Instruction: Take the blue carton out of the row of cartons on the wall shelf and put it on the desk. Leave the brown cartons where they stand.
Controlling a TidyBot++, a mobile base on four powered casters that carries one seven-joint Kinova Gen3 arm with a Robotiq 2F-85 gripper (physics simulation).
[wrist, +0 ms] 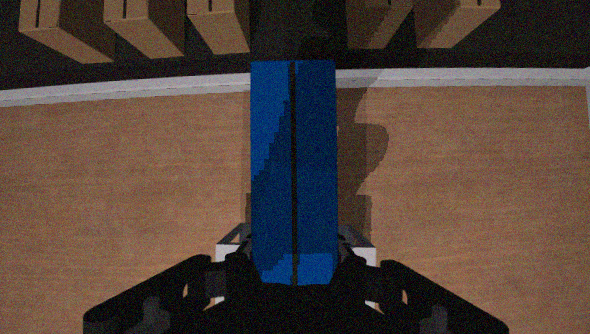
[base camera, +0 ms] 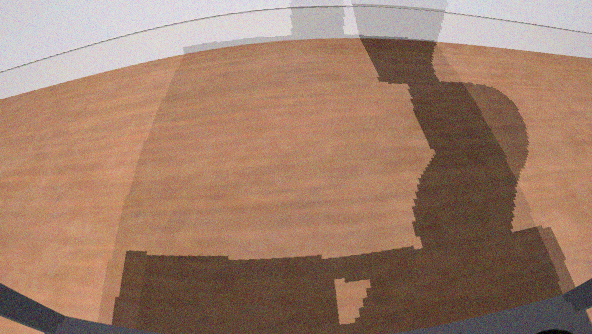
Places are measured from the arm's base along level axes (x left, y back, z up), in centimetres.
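Where they show: gripper, fingertip midpoint: (wrist: 295, 250).
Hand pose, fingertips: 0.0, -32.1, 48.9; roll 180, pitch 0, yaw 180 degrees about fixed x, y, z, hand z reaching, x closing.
Each offset is from my fingertips to the centre of the thing, as dx, dy, dz. "pt": to the spot under its first point. Level surfaces: height alone.
The blue carton {+0.0, -0.4, -0.3} (wrist: 315, 150) is upright in the middle of the wrist view, with a dark line down its front. My gripper (wrist: 295, 250) is shut on its lower part, one finger at each side. The carton is in front of the row, clear of the brown cartons. Brown cartons {pt +26.9, -22.0, -8.5} (wrist: 87, 42) {pt +16.7, -22.2, -8.3} (wrist: 162, 37) {pt +8.6, -22.6, -8.1} (wrist: 227, 32) stand to the left at the top of the wrist view, and more brown cartons {pt -9.3, -23.5, -9.7} (wrist: 372, 35) {pt -18.0, -23.9, -9.2} (wrist: 442, 32) stand to the right. Their tops are cut off. The desk does not show in either view.
A pale edge (wrist: 450, 77) runs below the dark shelf space, with the wood floor {dz -88.6} (wrist: 125, 175) (base camera: 275, 150) beneath it. In the base view, a pale wall (base camera: 100, 20) stands beyond the floor. Dark shadows lie across the floor, and part of the base (base camera: 475, 320) shows at the bottom.
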